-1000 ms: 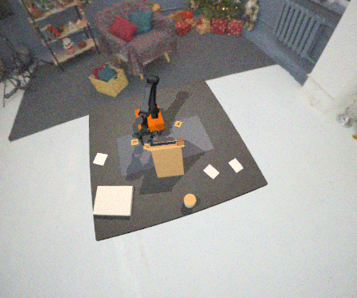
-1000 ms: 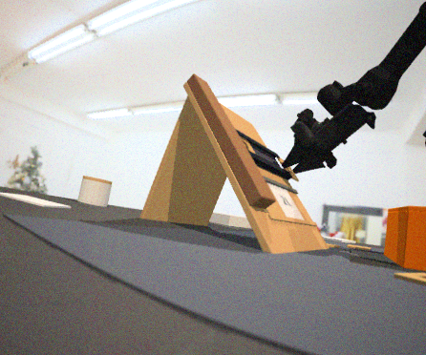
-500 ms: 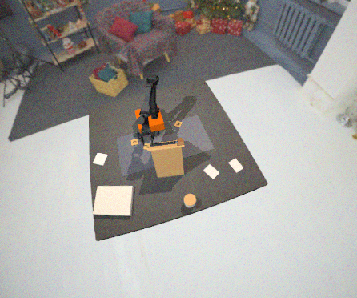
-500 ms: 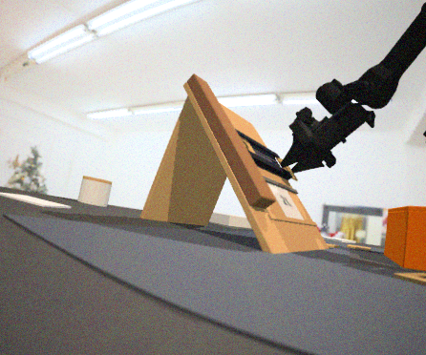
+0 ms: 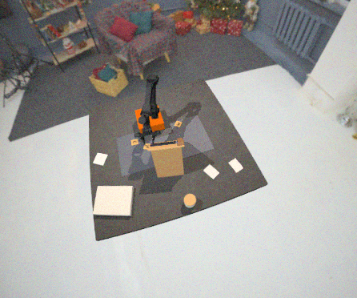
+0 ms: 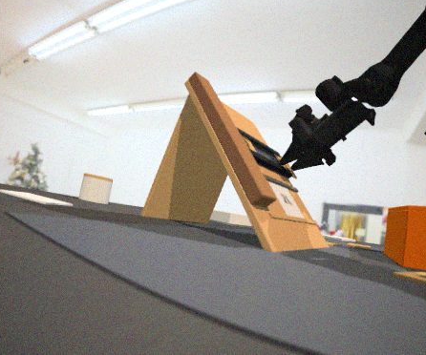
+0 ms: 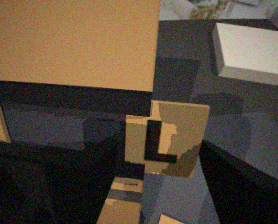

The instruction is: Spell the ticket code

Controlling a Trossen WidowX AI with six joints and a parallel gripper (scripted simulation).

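The white ticket is 60 mm behind my gripper tip, 110 mm to the left of it and 80 mm below it. Round my gripper tip: small cylinder: 420 mm ahead, 220 mm to the left, 130 mm below.
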